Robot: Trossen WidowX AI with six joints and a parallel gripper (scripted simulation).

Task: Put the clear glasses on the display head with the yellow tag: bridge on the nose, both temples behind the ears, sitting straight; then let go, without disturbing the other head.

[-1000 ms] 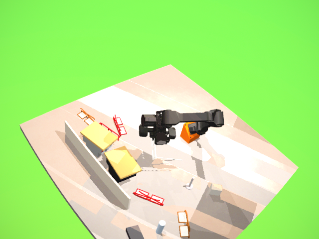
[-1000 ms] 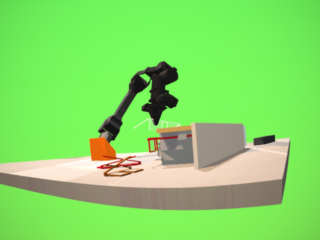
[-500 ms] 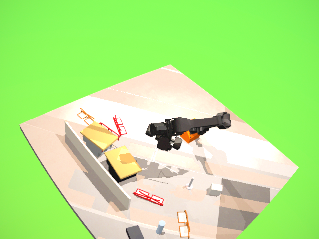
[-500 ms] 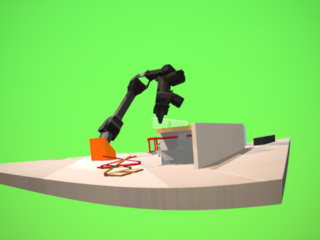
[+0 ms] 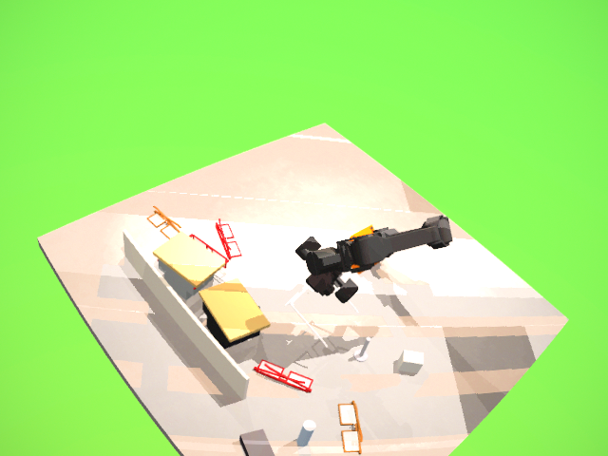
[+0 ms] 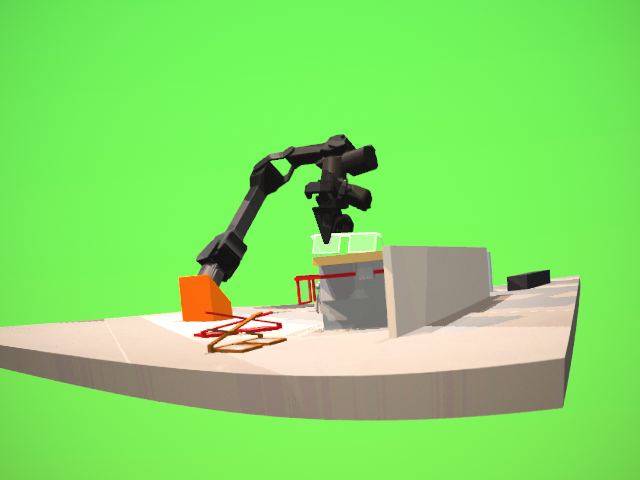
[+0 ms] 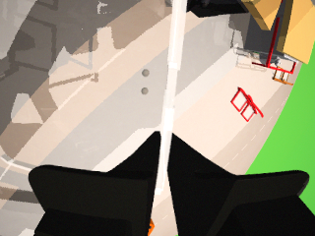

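The black display head is 190 mm ahead of my gripper tip, 40 mm to the right of it and 90 mm below it. From my gripper tip the other things lie so: grey display head: 220 mm ahead, 260 mm to the right, 90 mm below; then peg: 60 mm behind, 200 mm to the left, 120 mm below; then white cube: 160 mm behind, 300 mm to the left, 120 mm below.
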